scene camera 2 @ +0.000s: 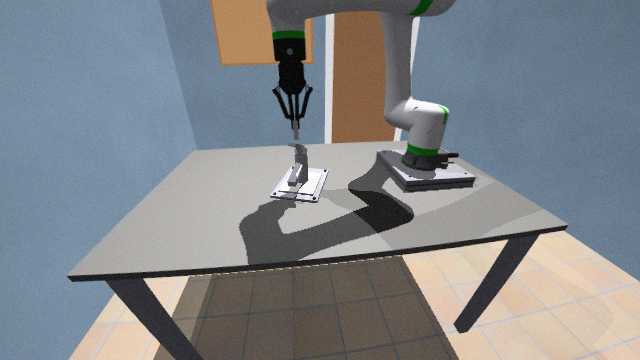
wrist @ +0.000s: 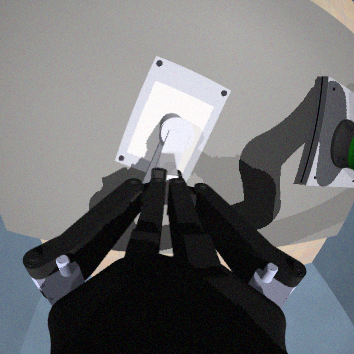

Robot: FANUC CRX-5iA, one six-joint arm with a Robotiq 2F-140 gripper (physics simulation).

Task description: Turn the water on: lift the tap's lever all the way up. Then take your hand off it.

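Where they show: gripper, between the fingertips: (scene camera 2: 296, 138) (wrist: 165, 163); arm's base, origin of its link: (scene camera 2: 418, 163) (wrist: 343, 143).
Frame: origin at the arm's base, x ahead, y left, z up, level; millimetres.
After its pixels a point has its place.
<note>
The grey tap (scene camera 2: 302, 165) {x 503, y 92, z 51 mm} (wrist: 176, 134) {x 508, y 53, z 114 mm} stands upright on a white base plate (scene camera 2: 322, 178) {x 426, y 41, z -34 mm} (wrist: 187, 76) {x 487, y -45, z -34 mm}. Its spout (scene camera 2: 295, 175) {x 528, y 148, z 41 mm} points down toward the near left of the plate. The lever (scene camera 2: 299, 146) {x 510, y 106, z 129 mm} sits on top of the tap and looks near level, tilted slightly; its exact angle is hard to tell. My gripper (scene camera 2: 296, 135) {x 520, y 82, z 149 mm} (wrist: 165, 163) {x 520, y 82, z 149 mm} is shut with nothing between its fingers. It points down, and its tips are just above the lever, with a small gap showing in the scene view. In the wrist view the fingers hide the outer part of the lever.
The grey table (scene camera 2: 165, 200) {x 1004, y 143, z -42 mm} (wrist: 60, 100) {x 763, y 20, z -42 mm} bears the tap's plate. The robot's base plate (scene camera 2: 440, 181) {x -20, y 142, z -12 mm} (wrist: 312, 145) {x 130, y 39, z -16 mm} stands to the right of the tap. The arm comes over from that side, and its shadow falls across the table between the two plates and nearer the front edge.
</note>
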